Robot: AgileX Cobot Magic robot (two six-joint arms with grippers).
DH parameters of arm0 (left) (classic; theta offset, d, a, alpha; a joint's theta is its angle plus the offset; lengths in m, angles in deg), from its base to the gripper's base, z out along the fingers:
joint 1: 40.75 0.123 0 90
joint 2: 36.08 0 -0.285 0
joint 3: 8.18 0 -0.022 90
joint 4: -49.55 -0.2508 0 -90
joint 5: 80.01 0 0.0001 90
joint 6: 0.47 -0.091 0 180
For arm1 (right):
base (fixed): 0 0 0 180
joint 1: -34 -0.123 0 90
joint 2: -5.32 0 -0.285 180
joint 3: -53.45 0 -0.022 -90
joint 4: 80.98 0.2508 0 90
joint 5: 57.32 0 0.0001 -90
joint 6: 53.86 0.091 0 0
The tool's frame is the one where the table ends.
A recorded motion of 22 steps. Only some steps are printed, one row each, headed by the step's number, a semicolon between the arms.
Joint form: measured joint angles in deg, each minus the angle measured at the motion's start. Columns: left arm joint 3, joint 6, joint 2, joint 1, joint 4, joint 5; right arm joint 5, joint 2, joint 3, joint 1, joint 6, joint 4.
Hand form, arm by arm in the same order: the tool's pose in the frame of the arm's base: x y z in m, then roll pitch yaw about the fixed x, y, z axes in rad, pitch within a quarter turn. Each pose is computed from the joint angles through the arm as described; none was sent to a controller.
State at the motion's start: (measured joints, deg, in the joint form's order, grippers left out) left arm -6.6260 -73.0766 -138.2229 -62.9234 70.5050 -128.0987; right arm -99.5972 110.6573 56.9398 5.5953 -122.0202 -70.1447
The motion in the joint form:
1: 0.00 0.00 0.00 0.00 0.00 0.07; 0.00 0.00 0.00 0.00 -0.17 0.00
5: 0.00 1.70 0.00 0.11 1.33 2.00; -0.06 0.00 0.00 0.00 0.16 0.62
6: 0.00 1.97 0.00 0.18 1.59 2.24; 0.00 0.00 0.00 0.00 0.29 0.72
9: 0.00 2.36 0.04 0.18 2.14 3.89; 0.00 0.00 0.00 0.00 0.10 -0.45
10: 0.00 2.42 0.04 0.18 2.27 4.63; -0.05 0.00 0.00 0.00 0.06 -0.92
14: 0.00 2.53 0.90 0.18 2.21 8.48; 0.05 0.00 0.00 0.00 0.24 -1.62
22: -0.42 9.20 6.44 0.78 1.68 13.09; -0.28 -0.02 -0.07 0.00 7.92 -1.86
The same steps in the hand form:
1: 0.3230 -0.1578 0.3038 2.7311 0.4986 1.5512; 0.3277 0.1903 0.2952 -2.6146 0.3926 -1.4450
5: 0.3255 -0.1588 0.3059 2.7221 0.5413 1.5887; 0.3274 0.1909 0.2952 -2.6220 0.4050 -1.4545
6: 0.3260 -0.1587 0.3062 2.7225 0.5486 1.5962; 0.3274 0.1910 0.2953 -2.6224 0.4081 -1.4571
9: 0.3279 -0.1593 0.3080 2.7004 0.5691 1.6025; 0.3279 0.1899 0.2951 -2.6133 0.3878 -1.4467
10: 0.3289 -0.1595 0.3087 2.6887 0.5756 1.6023; 0.3281 0.1895 0.2949 -2.6108 0.3797 -1.4433
14: 0.3313 -0.1585 0.3176 2.6023 0.6015 1.5816; 0.3286 0.1888 0.2949 -2.6055 0.3707 -1.4417
22: 0.3190 -0.1466 0.3545 2.4804 0.7208 1.6232; 0.3281 0.1884 0.2943 -2.6598 0.4298 -1.5688

